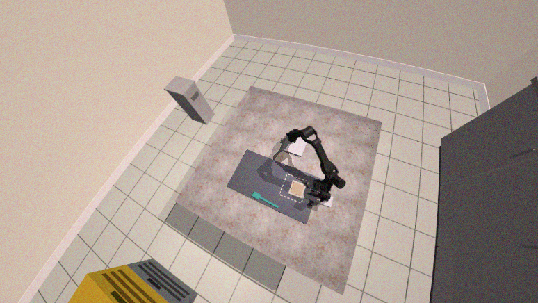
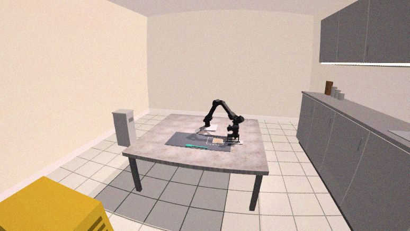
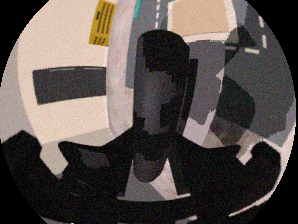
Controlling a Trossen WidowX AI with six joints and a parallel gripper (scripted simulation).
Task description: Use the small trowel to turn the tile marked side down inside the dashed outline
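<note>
The teal trowel is 36 cm to the right of my gripper tip, 17 cm ahead of it and 5 cm below it. From my gripper tip the other things lie so: dark mat (35 cm to the right, 7 cm below, 3 cm ahead); tile (17 cm to the right, 5 cm below).
</note>
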